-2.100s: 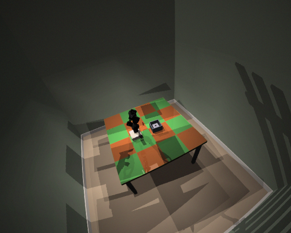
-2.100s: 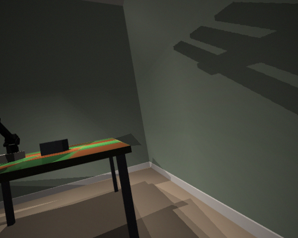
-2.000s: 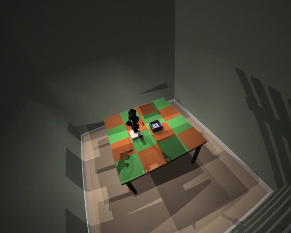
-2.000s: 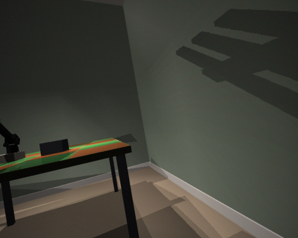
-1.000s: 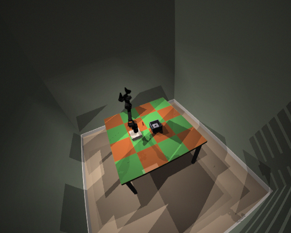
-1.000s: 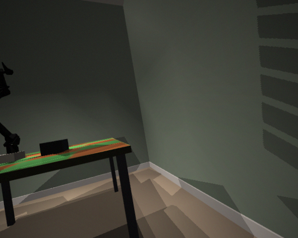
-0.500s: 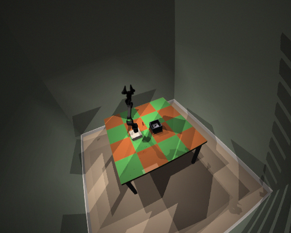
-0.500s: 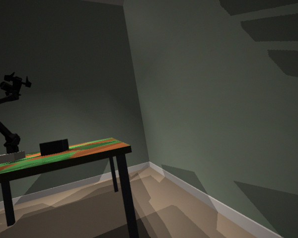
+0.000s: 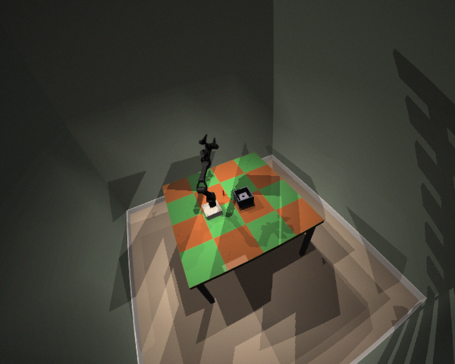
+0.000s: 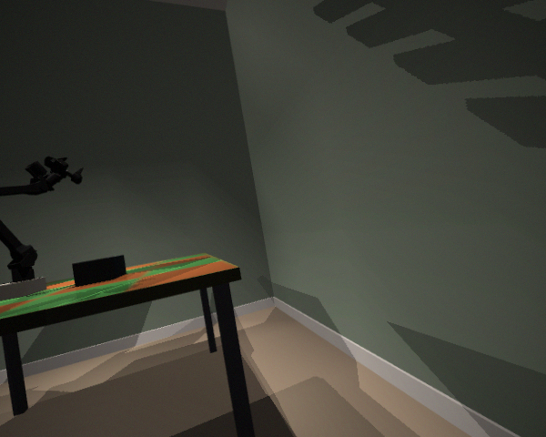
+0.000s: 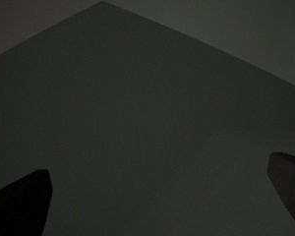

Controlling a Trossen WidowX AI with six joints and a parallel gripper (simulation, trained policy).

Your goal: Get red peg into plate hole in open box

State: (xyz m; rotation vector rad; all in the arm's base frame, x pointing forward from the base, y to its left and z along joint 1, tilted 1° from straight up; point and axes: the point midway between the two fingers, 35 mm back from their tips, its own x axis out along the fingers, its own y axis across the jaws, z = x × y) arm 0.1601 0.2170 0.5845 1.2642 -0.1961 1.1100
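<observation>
My gripper tip is now 620 mm above the red peg, 120 mm to the left of it and 20 mm past it. Also, from my gripper tip: plate with hole (620 mm below, 280 mm to the right, 140 mm ahead); then dark box (640 mm below, 280 mm to the right, 140 mm ahead).
</observation>
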